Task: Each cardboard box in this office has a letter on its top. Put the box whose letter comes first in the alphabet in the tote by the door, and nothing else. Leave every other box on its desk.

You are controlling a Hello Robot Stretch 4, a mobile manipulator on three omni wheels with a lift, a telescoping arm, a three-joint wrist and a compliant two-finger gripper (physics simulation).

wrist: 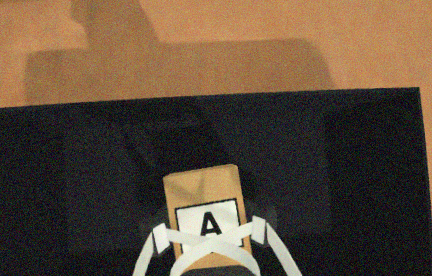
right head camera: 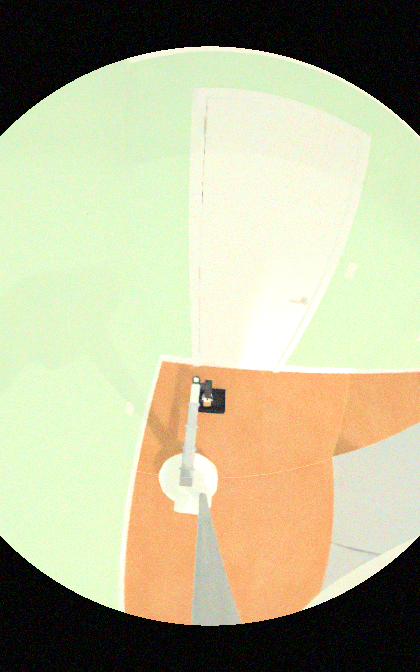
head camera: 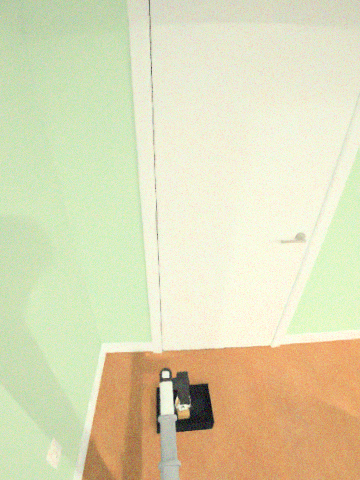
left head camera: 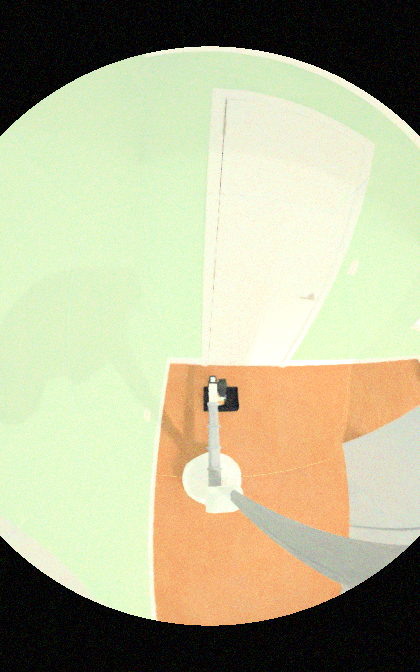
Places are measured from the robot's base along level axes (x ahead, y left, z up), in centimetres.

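Pixels of known places: gripper, fingertip midpoint: (wrist: pixel 208 217) (head camera: pixel 182 410).
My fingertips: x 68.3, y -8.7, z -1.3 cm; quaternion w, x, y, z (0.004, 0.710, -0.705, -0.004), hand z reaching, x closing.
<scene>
Behind a point stands the place of what it marks.
The cardboard box (head camera: pixel 183 414) @[z 3.0, x 64.5, y -8.8 cm] (right head camera: pixel 207 403) (wrist: pixel 200 187) @[z 3.1, x 71.8, y -8.2 cm] has a white label with a black letter A on its top. My gripper (head camera: pixel 183 406) @[z -1.3, x 68.3, y -8.7 cm] (wrist: pixel 208 217) @[z -1.3, x 68.3, y -8.7 cm] is shut on it, one finger at each side. The black tote (head camera: pixel 202 400) @[z -2.5, x 73.1, y -20.9 cm] (left head camera: pixel 232 398) (right head camera: pixel 219 400) (wrist: pixel 372 155) @[z 1.7, x 73.2, y -23.9 cm] is on the floor by the door. The box is held within the tote's outline, left of its middle in the head view. The frames do not show clearly whether the box touches the tote's bottom. The dark finger pads blend into the black tote. No other lettered box shows.
The white door (head camera: pixel 225 175) @[z 120.5, x 106.1, y -27.4 cm] (left head camera: pixel 270 225) (right head camera: pixel 265 215) is shut behind the tote. The green wall (head camera: pixel 65 200) @[z 109.4, x 109.8, y 40.8 cm] runs close along the left of the arm (head camera: pixel 169 440) @[z 40.4, x 42.2, y -0.4 cm]. A large pale grey surface (left head camera: pixel 385 485) (right head camera: pixel 375 495) is at the right.
</scene>
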